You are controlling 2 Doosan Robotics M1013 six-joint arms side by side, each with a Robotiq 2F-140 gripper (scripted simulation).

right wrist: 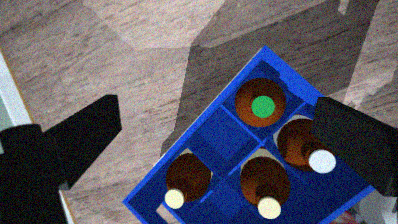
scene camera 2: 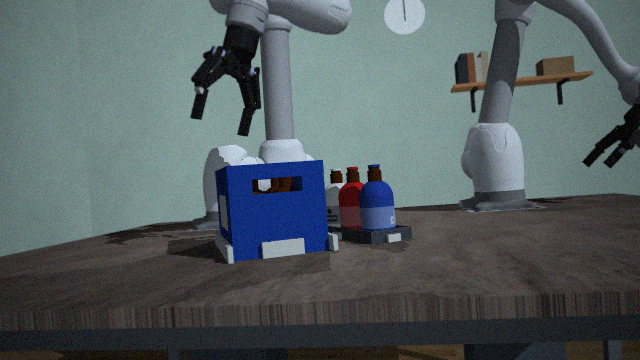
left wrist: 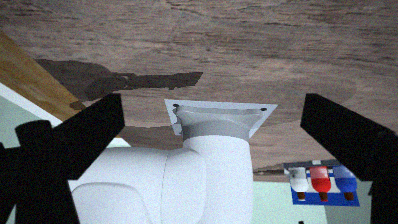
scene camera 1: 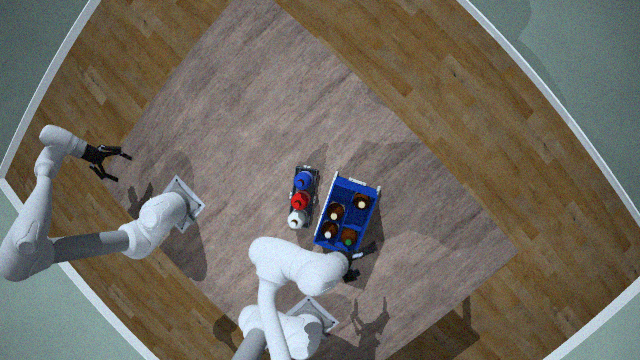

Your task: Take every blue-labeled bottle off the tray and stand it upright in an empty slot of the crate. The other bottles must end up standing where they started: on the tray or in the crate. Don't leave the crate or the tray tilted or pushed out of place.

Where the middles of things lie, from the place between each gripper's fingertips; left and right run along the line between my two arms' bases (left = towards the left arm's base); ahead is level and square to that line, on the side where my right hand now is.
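Measuring from my right hand (scene camera 2: 220, 127), I find the blue-labeled bottle (scene camera 2: 377, 212) 33 cm to the left, 1 cm ahead and 19 cm below. The green-capped bottle (right wrist: 265, 98) is 2 cm to the left of my right hand, 3 cm behind it and 19 cm below it. Then I see the red bottle (scene camera 2: 349, 210), which is 28 cm to the left of that right hand, 6 cm behind it and 19 cm below, while the blue crate (scene camera 2: 253, 219) is 9 cm to the left of the same right hand, 3 cm ahead of it and 19 cm below it.
My left hand (scene camera 1: 124, 169) is 77 cm to the left of the red bottle, 50 cm short of it and 4 cm above it. From this left hand the blue-labeled bottle is 72 cm to the right, 57 cm ahead and 4 cm below, and the blue crate is 96 cm to the right, 59 cm ahead and 4 cm below. There is also a dark tray (scene camera 2: 370, 237), 77 cm to the right of my left hand, 50 cm ahead of it and 11 cm below it.
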